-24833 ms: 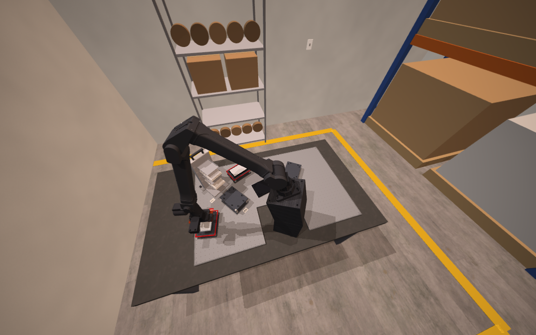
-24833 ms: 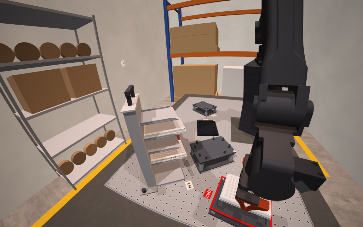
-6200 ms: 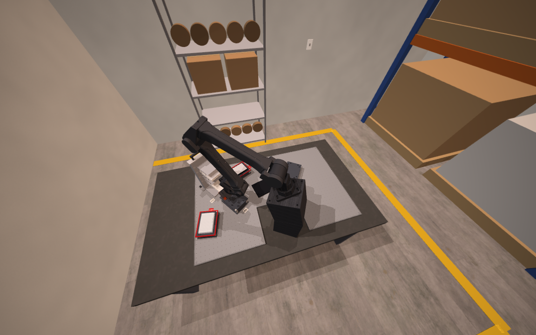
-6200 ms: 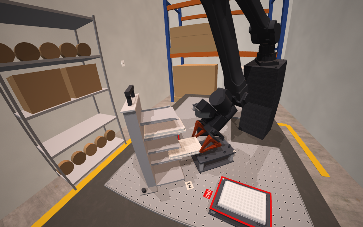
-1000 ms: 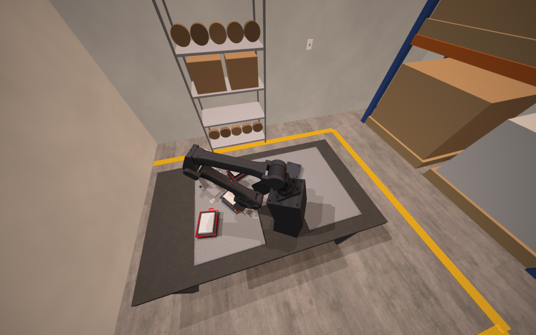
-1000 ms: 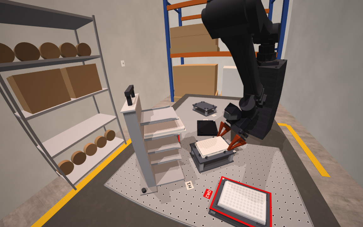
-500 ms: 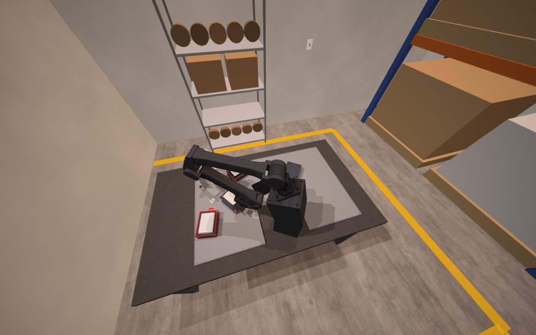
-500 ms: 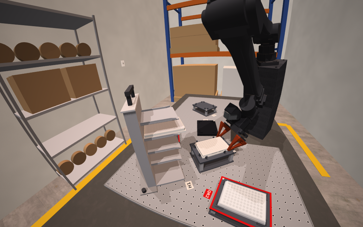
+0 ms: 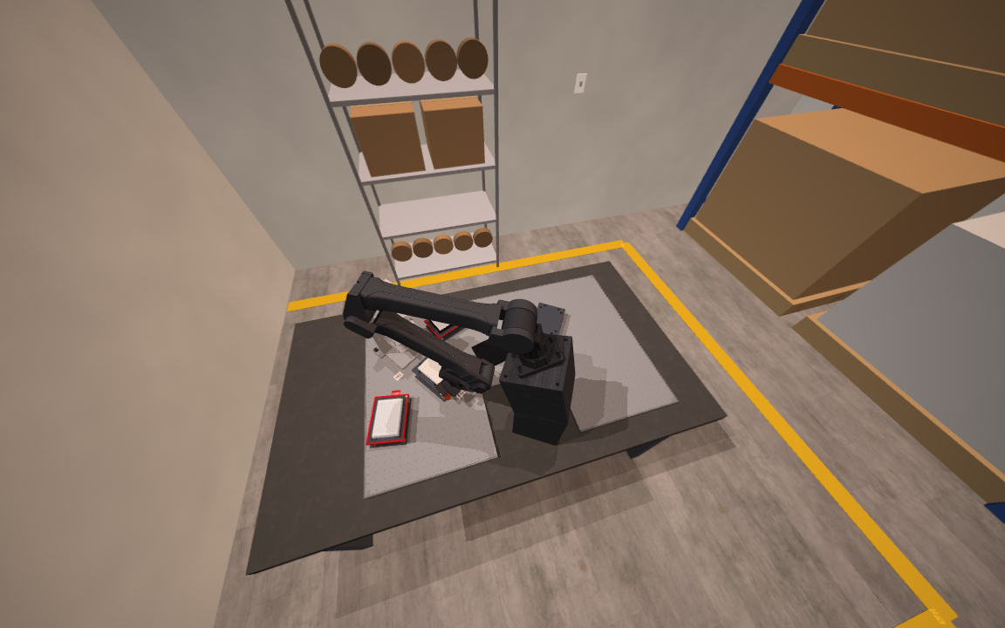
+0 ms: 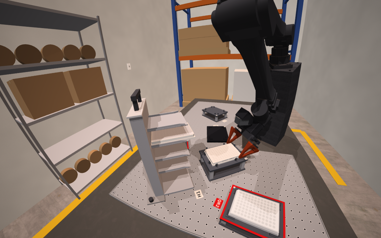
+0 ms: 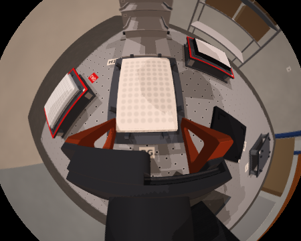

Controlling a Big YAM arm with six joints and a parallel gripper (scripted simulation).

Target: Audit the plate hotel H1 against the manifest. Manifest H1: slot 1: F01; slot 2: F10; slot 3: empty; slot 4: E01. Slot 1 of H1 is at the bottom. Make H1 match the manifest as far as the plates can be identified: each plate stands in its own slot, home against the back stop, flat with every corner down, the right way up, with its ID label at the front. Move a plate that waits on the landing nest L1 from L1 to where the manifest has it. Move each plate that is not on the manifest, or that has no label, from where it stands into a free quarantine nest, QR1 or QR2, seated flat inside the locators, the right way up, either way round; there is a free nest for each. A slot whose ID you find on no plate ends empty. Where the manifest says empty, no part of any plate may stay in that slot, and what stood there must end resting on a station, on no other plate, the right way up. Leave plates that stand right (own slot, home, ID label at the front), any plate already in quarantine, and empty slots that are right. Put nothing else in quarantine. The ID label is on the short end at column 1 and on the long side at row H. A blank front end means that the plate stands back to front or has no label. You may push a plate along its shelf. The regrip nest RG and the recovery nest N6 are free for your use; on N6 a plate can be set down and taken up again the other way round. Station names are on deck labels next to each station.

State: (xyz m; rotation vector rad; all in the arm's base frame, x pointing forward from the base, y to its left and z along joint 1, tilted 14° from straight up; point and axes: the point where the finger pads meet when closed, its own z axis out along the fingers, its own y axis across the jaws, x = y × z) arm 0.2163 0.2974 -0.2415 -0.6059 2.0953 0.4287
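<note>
Now: the dark regrip nest 40 mm ahead of my hand, 40 mm to the left of it and 20 mm below it. From my hand the other things lie so: H1 deck label: 100 mm ahead, 190 mm to the left, 70 mm below; flat black nest: 100 mm ahead, 200 mm to the right, 70 mm below; quarantine nest QR2: 80 mm behind, 230 mm to the left, 40 mm below.
</note>
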